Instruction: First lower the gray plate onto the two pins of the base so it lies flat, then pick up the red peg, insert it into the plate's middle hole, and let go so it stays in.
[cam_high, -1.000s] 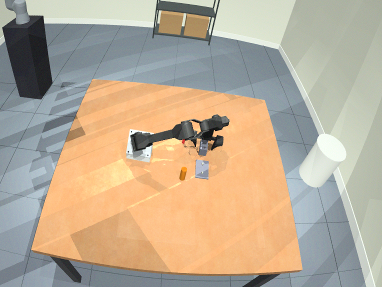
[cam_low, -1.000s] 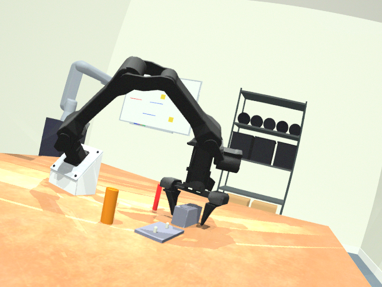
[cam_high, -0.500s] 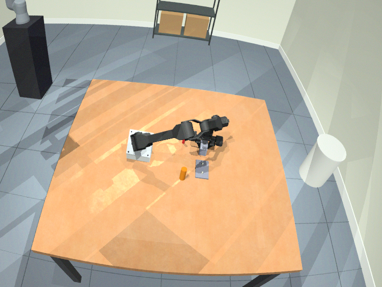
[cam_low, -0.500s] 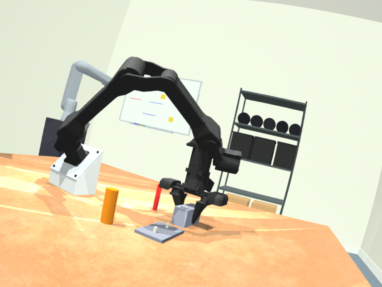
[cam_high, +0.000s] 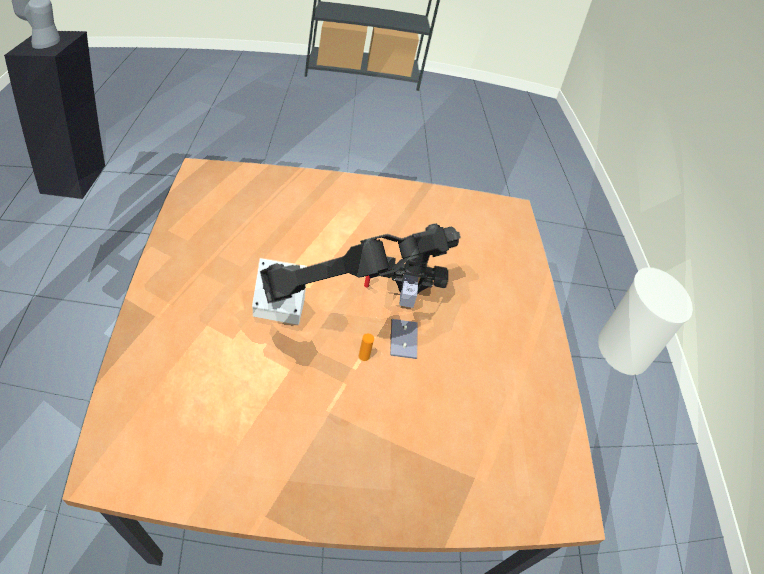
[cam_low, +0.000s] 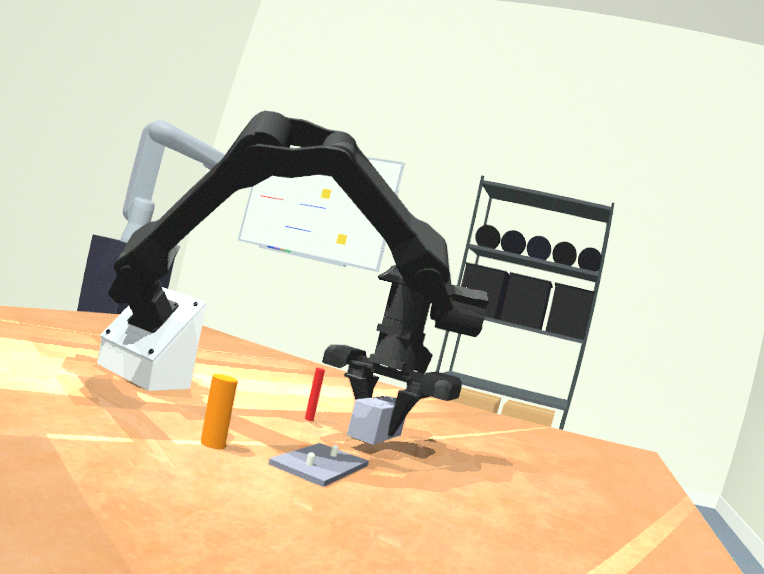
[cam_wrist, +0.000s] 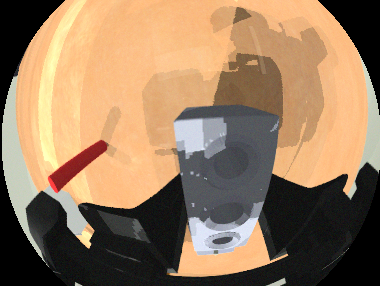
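Right now my gripper tip is 15 cm to the left of the base and 2 cm above it. The rest, counted from my gripper tip: orange cylinder 23 cm to the right, 10 cm behind, 2 cm above; then red peg 12 cm behind, 2 cm to the left, 2 cm above; then gray plate 3 cm above.
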